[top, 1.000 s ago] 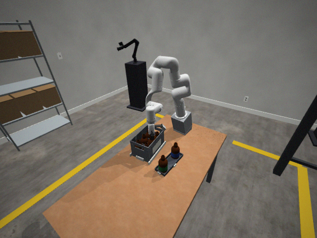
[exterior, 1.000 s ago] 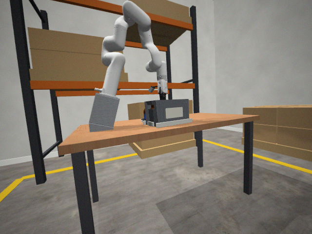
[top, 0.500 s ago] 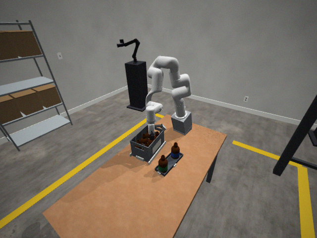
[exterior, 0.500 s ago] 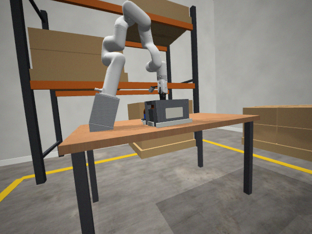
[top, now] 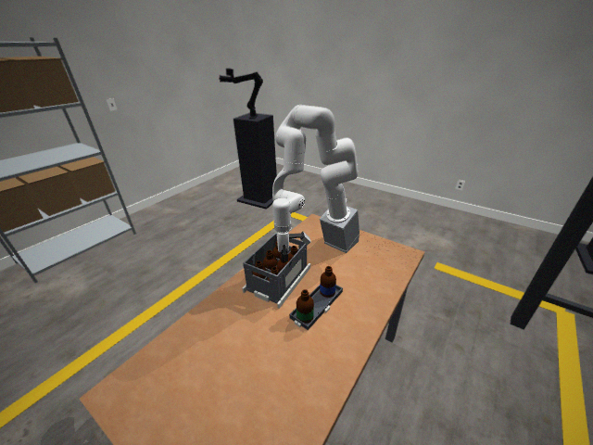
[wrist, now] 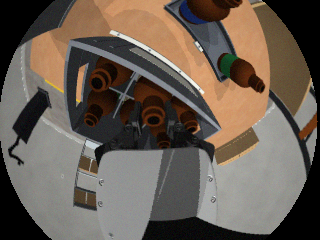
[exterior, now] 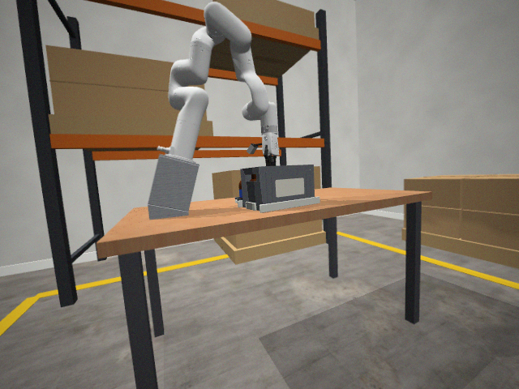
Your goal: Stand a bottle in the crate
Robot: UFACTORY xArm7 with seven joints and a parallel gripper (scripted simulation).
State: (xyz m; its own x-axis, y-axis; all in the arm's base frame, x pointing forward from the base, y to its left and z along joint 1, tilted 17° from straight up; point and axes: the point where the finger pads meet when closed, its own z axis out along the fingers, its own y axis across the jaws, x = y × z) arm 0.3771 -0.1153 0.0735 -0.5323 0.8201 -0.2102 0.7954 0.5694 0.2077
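Right now the bottle is 70 mm below my hand. Round my hand: crate: 90 mm below, 40 mm to the right; then dark tray: 200 mm to the left, 160 mm below, 60 mm ahead.
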